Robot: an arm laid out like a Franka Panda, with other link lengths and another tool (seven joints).
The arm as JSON. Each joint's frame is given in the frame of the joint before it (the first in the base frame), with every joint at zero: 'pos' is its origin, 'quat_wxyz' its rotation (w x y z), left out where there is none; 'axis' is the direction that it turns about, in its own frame. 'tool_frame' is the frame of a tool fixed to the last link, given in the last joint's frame.
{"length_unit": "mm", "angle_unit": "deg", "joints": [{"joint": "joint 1", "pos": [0.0, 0.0, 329.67], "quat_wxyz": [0.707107, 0.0, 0.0, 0.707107], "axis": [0.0, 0.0, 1.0]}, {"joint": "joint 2", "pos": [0.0, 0.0, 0.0], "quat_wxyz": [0.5, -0.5, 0.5, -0.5], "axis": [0.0, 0.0, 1.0]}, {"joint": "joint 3", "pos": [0.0, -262.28, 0.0], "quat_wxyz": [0.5, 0.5, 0.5, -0.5], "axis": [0.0, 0.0, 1.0]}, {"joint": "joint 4", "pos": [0.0, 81.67, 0.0], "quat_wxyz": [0.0, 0.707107, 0.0, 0.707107], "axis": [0.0, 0.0, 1.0]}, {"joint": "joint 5", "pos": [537.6, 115.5, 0.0], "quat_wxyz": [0.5, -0.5, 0.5, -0.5], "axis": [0.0, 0.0, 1.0]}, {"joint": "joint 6", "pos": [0.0, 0.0, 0.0], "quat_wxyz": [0.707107, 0.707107, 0.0, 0.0], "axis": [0.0, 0.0, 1.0]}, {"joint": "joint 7", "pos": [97.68, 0.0, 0.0], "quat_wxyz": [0.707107, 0.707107, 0.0, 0.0], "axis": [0.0, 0.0, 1.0]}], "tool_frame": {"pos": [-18.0, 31.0, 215.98], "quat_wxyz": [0.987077, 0.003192, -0.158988, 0.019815]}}
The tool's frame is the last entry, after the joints.
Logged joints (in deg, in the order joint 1, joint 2, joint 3, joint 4, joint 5, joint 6, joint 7), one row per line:
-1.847 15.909 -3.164 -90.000 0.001 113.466 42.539
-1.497 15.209 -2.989 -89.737 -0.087 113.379 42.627
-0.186 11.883 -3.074 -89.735 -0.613 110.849 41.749
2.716 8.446 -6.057 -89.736 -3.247 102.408 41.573
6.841 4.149 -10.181 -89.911 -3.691 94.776 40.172
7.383 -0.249 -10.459 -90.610 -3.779 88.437 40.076
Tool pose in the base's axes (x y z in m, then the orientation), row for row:
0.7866 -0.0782 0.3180 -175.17 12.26 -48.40
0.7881 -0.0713 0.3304 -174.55 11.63 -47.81
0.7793 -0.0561 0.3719 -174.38 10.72 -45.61
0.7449 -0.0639 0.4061 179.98 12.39 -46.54
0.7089 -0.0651 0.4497 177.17 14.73 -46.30
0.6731 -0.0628 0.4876 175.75 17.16 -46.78
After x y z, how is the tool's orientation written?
As angles about the fixed x, y, z axes (roll, pitch, yaw), in degrees.
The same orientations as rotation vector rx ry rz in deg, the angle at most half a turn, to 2 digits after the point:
-154.79 70.41 13.72
-154.96 69.59 12.54
-156.68 66.73 11.49
-160.09 68.84 17.39
-161.46 68.43 22.54
-161.03 68.58 26.82

